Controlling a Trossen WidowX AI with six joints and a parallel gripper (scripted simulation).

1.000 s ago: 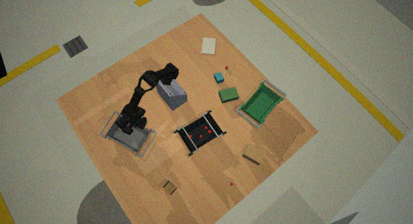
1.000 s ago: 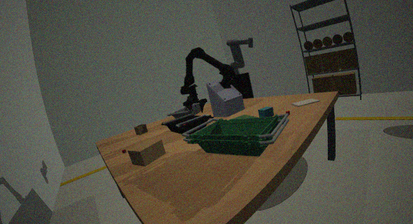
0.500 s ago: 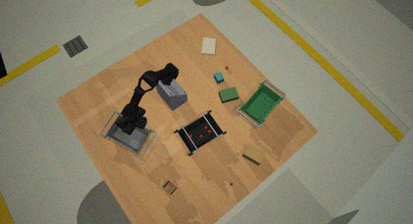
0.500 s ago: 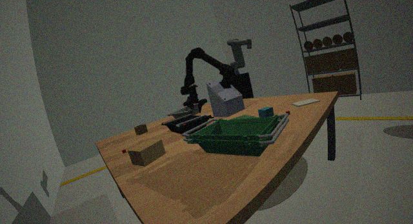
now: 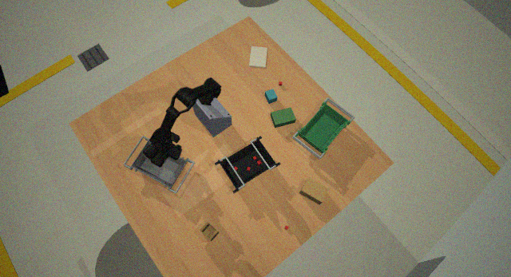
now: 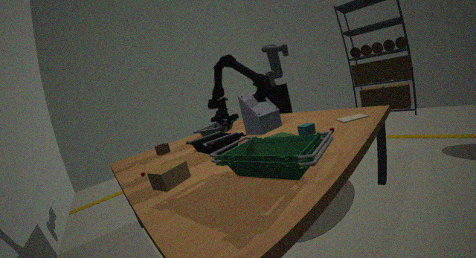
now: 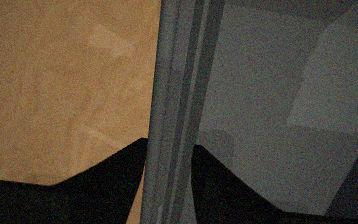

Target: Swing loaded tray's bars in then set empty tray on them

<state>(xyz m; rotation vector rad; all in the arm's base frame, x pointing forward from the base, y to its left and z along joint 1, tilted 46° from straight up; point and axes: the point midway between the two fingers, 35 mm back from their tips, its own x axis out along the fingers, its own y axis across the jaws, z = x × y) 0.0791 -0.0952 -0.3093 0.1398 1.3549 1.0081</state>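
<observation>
Right now the grey plastic tray is 60 mm to the right of my gripper tip, 40 mm ahead of it and 30 mm above it. Round my gripper tip: teal cube 660 mm to the left, 10 mm behind, 10 mm above; small brown box 460 mm ahead, 10 mm to the right; green block 640 mm to the left, 140 mm ahead, 10 mm above.
</observation>
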